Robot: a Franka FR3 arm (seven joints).
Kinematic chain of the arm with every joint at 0, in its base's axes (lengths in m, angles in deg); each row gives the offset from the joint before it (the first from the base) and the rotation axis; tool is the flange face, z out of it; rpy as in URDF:
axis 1: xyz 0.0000 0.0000 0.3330 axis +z
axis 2: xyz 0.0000 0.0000 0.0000 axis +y
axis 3: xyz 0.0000 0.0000 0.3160 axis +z
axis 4: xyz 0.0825 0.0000 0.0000 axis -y
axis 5: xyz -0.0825 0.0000 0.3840 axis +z
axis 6: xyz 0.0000 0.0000 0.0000 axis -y
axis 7: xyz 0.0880 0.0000 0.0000 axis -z
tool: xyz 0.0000 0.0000 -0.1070 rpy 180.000 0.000 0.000
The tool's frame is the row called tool.
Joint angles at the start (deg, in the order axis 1, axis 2, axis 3, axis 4, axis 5, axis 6, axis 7): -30.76 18.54 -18.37 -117.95 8.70 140.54 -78.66
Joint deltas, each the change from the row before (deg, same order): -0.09 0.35 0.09 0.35 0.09 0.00 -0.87; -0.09 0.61 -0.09 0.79 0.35 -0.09 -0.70; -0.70 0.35 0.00 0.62 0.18 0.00 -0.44; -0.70 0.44 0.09 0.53 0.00 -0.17 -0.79; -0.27 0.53 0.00 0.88 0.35 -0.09 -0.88; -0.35 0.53 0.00 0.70 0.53 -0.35 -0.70; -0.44 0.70 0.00 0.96 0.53 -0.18 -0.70; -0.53 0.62 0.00 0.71 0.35 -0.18 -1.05; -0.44 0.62 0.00 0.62 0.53 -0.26 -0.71; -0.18 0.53 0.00 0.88 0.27 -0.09 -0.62
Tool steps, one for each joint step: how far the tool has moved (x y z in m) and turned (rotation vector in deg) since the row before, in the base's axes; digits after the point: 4 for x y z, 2 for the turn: 0.0012 -0.0012 -0.0010 -0.07 0.06 0.83; 0.0015 -0.0037 -0.0003 -0.12 -0.08 0.36; -0.0032 -0.0069 0.0011 -0.23 -0.18 -0.32; -0.0032 -0.0057 -0.0009 -0.05 0.17 0.23; 0.0010 -0.0047 0.0010 -0.22 -0.21 0.46; -0.0006 -0.0042 -0.0008 0.21 -0.07 0.06; -0.0003 -0.0059 -0.0004 -0.04 -0.19 0.00; -0.0021 -0.0056 -0.0014 0.02 0.03 0.36; -0.0018 -0.0045 -0.0023 0.25 -0.01 -0.02; 0.0016 -0.0040 0.0009 -0.24 -0.18 0.36
